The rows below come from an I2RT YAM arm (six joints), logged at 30 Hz.
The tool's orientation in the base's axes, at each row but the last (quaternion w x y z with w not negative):
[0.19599, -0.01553, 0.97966, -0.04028]
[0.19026, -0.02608, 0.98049, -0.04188]
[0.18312, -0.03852, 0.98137, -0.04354]
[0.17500, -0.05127, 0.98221, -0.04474]
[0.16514, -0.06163, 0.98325, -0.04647]
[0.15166, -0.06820, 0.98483, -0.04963]
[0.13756, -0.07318, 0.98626, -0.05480]
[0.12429, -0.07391, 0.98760, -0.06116]
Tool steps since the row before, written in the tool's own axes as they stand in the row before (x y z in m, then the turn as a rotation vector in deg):
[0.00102, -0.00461, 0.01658, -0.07, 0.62, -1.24]
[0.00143, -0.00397, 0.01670, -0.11, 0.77, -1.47]
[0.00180, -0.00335, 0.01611, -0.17, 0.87, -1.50]
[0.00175, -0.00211, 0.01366, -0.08, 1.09, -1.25]
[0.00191, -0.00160, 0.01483, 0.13, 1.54, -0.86]
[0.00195, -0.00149, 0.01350, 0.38, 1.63, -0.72]
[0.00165, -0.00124, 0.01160, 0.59, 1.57, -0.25]
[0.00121, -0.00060, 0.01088, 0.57, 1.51, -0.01]
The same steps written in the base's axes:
[0.00551, -0.00585, -0.01525, -0.42, 0.71, 1.11]
[0.00508, -0.00525, -0.01560, -0.48, 0.88, 1.33]
[0.00437, -0.00464, -0.01528, -0.44, 0.99, 1.37]
[0.00330, -0.00325, -0.01314, -0.45, 1.18, 1.08]
[0.00328, -0.00290, -0.01439, -0.57, 1.56, 0.60]
[0.00246, -0.00280, -0.01321, -0.77, 1.61, 0.38]
[0.00183, -0.00250, -0.01137, -0.83, 1.47, -0.12]
[0.00169, -0.00190, -0.01067, -0.75, 1.39, -0.34]

